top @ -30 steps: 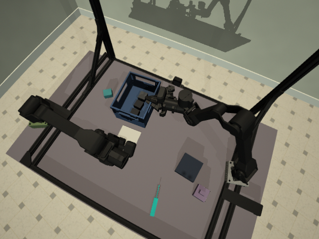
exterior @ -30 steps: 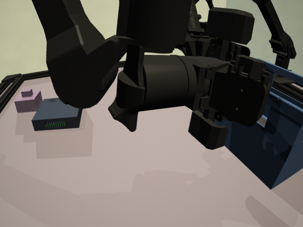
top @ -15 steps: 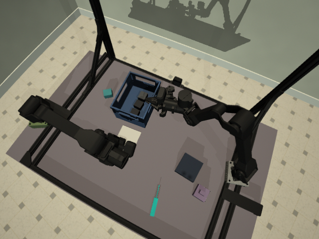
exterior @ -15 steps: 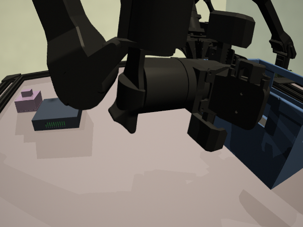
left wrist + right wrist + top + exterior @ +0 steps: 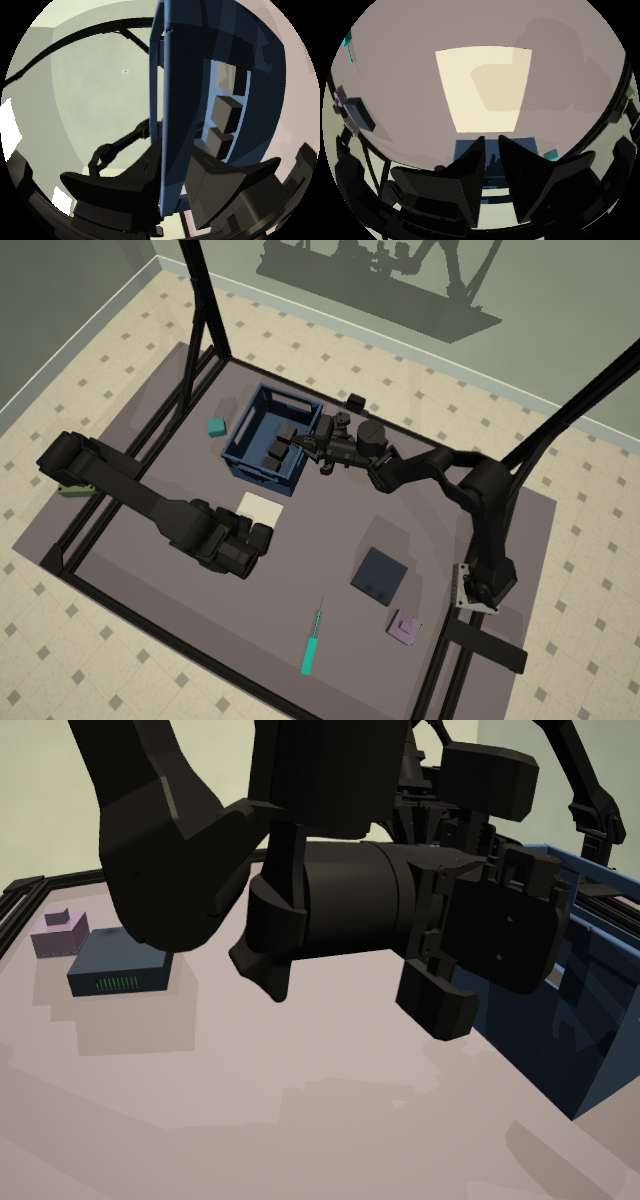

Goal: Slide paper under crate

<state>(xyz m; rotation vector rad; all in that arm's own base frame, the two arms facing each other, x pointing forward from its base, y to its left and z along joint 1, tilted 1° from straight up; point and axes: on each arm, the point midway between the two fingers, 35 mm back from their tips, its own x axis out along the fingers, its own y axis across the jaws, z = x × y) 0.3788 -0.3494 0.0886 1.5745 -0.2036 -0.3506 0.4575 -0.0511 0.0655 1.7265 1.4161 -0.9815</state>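
The sheet of paper lies 30 mm behind my right hand, 10 mm to the left of it and 100 mm below it. The rest, counted from my right hand: blue plastic crate: 240 mm behind, 10 mm to the left, 30 mm below; teal tool: 190 mm ahead, 230 mm to the left, 90 mm below; teal block: 250 mm behind, 180 mm to the right, 90 mm below.
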